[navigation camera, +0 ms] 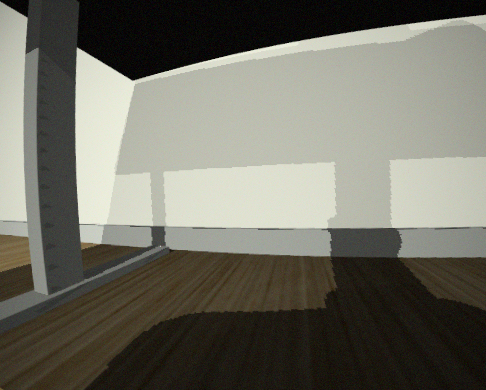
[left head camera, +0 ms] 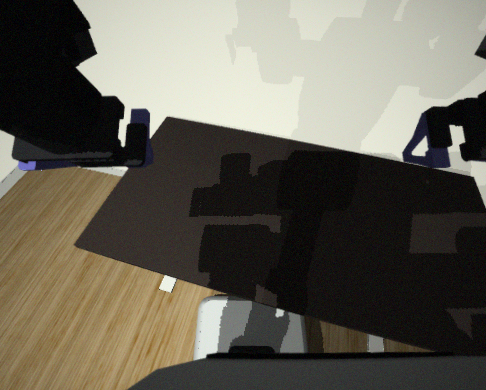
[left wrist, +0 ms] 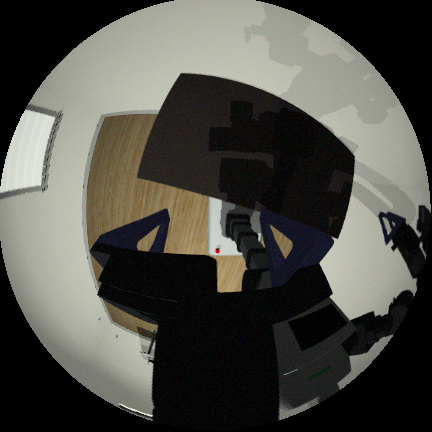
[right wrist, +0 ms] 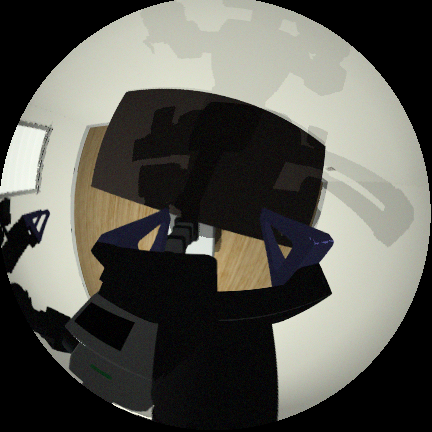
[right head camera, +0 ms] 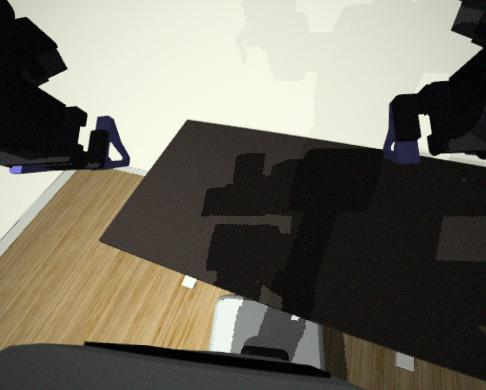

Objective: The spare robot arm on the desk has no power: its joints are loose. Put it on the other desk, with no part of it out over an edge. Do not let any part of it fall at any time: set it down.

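Places are measured from the left arm's base along level axes (x back, y right, z up), in millimetres.
Pixels of known places: left gripper, fingertip midpoint: (left head camera: 117,160) (left wrist: 214,213) (right wrist: 44,210) (right head camera: 100,163); right gripper, fingertip midpoint: (left head camera: 435,156) (left wrist: 382,212) (right wrist: 214,212) (right head camera: 424,150).
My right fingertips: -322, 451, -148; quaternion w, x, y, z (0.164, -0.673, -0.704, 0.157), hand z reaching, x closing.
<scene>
Behind a point stands the place of what it marks, as x, y, z.
The spare robot arm does not show clearly in any view. A dark desk (left head camera: 115,210) @(-539, -322, -690) (right head camera: 145,210) @(-535, -275, -690) (left wrist: 170,135) @(-611, -233, -690) (right wrist: 112,155) @(-576, -200, -690) lies in front of me, its near edge slanting over the front of my white base. Its top bears shadows of my body and arms; no object shows on it. My left gripper (left head camera: 85,162) (left wrist: 214,213) @(-310, -1, -154) is open and empty, high near the desk's left end as seen in the left head view. My right gripper (right head camera: 440,154) @(-322, 451, -148) (right wrist: 214,212) @(-322, 451, -148) is open and empty, high near the far edge at the right.
My white base (left head camera: 210,325) @(-186, 33, -1150) (right head camera: 222,320) @(-197, 16, -1150) stands partly beneath the desk's near edge. A desk leg (navigation camera: 57,175) @(-717, -176, -1141) stands at the left in the navigation view, under the dark underside. The wall is close behind the desk. A small pale thing (left wrist: 148,356) at the left wrist view's lower left is unclear.
</scene>
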